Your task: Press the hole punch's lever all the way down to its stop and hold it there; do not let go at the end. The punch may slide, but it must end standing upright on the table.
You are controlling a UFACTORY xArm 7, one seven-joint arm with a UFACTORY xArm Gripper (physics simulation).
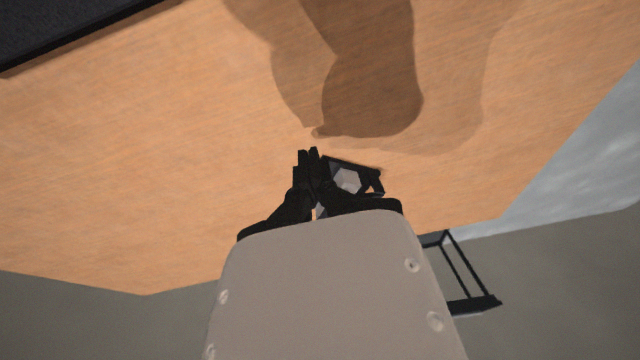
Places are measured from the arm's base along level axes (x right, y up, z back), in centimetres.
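Where they show: gripper, fingertip midpoint: [311,160].
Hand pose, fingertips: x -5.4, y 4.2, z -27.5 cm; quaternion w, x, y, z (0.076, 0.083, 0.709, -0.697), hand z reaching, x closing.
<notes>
After its pixels a point has its place.
The hole punch [371,176] {x -9.7, y -2.3, z -40.4 cm} shows in part just right of my fingers, a small black frame with a light grey block inside it, on the wooden table. The rest of it is hidden behind my gripper and its housing. My gripper [311,160] {x -5.4, y 4.2, z -27.5 cm} is shut with nothing between the fingers. The fingertips appear at the left end of the punch. I cannot tell whether they touch the punch or its lever, nor how far down the lever is.
The wooden table [125,165] {x 19.7, y -4.6, z -22.2 cm} carries the arm's dark shadow beyond the fingertips. A dark flat slab [60,25] {x 4.5, y -0.2, z -12.8 cm} fills the top left corner. A black open frame [474,304] stands past the table's edge at the lower right, near a pale grey surface [595,150].
</notes>
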